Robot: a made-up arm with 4 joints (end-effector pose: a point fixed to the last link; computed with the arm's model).
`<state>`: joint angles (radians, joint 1 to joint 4).
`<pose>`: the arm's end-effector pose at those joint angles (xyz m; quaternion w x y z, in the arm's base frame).
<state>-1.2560 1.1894 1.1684 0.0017</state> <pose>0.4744 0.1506 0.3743 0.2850 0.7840 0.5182 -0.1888</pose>
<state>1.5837 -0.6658 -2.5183 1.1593</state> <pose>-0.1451 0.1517 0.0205 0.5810 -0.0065 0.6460 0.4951</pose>
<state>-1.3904 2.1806 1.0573 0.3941</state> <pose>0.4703 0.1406 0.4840 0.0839 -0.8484 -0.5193 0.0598</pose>
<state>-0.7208 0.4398 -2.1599 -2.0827</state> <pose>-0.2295 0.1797 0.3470 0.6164 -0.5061 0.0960 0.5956</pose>
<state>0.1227 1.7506 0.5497 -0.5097</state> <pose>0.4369 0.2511 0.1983 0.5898 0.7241 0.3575 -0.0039</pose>
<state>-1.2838 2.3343 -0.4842 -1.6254</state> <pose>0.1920 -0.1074 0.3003 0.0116 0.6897 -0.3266 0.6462</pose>
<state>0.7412 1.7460 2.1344 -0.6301</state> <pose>0.3076 -0.0325 -0.3485 0.2714 0.4588 0.5320 -0.6578</pose>
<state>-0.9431 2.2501 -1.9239 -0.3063</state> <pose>-0.1890 0.2566 0.3679 0.1105 0.5683 -0.8127 0.0663</pose>
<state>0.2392 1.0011 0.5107 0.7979</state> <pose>0.4075 0.3847 0.1739 0.8642 0.2404 -0.2624 -0.3558</pose>
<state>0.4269 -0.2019 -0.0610 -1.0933</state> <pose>0.3134 0.5307 -0.0397 0.8071 -0.2791 0.5022 -0.1359</pose>
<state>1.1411 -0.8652 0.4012 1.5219</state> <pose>0.4014 0.0772 -0.2529 0.2657 -0.6722 -0.4850 0.4922</pose>
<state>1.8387 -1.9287 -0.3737 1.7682</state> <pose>0.1868 -0.2924 0.0000 0.0551 0.6369 -0.3460 -0.6867</pose>
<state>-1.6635 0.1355 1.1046 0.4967</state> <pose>0.4710 -0.0457 0.4243 0.6143 0.5659 0.2680 -0.4802</pose>
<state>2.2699 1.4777 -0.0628 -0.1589</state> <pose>0.2721 -0.0208 -0.1914 0.9182 -0.3867 0.0853 -0.0017</pose>
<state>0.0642 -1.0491 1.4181 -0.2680</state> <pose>0.4620 0.3149 0.3450 0.6846 -0.3236 -0.2548 -0.6014</pose>
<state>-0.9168 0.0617 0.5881 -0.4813</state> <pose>0.4423 0.1865 0.5347 0.7880 0.4978 0.3336 -0.1413</pose>
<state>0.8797 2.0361 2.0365 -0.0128</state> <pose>0.3466 0.0108 -0.3904 0.4366 0.2914 0.4680 -0.7110</pose>
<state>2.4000 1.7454 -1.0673 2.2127</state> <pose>-0.0288 -0.0898 -0.1949 0.5114 0.3067 -0.6556 0.4632</pose>
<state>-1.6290 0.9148 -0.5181 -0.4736</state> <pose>0.1343 -0.2618 0.5831 0.3341 0.8803 -0.1712 0.2900</pose>
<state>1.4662 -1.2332 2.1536 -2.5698</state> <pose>0.2665 0.4446 -0.0060 0.8535 0.0548 -0.1425 -0.4983</pose>
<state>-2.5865 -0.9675 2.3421 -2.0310</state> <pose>0.2018 -0.3187 -0.1064 0.4251 -0.6885 -0.5797 0.0956</pose>
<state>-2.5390 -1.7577 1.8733 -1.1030</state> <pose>0.3728 -0.5855 0.1734 0.3059 0.5825 0.5483 -0.5162</pose>
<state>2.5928 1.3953 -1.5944 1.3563</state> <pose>-0.1581 -0.2710 -0.0469 0.7024 0.0641 -0.0481 0.7072</pose>
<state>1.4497 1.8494 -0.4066 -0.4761</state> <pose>0.1721 0.2322 0.0019 0.9423 0.1423 0.1874 0.2382</pose>
